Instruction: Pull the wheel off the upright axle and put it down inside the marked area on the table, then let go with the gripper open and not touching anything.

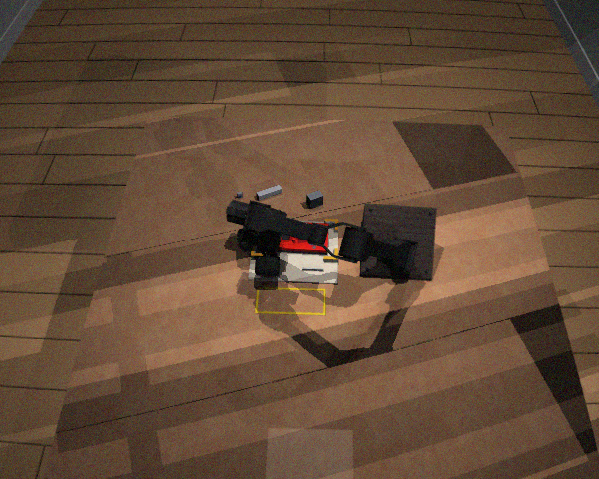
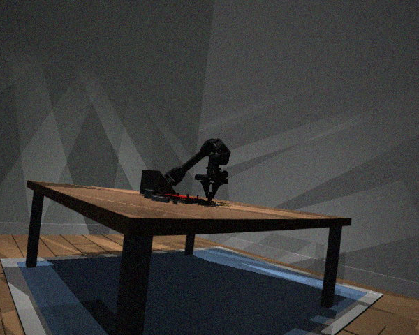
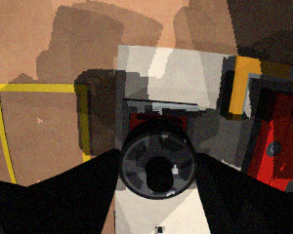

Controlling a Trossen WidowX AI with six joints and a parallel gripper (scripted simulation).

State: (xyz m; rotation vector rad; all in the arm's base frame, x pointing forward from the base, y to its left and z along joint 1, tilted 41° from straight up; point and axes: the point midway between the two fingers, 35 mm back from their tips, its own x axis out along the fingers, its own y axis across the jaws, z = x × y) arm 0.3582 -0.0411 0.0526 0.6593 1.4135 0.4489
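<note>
Now: gripper tip right at the dark wheel. Also, from my gripper tip: pale grey plate 70 mm behind, 90 mm to the right, 30 mm below.
</note>
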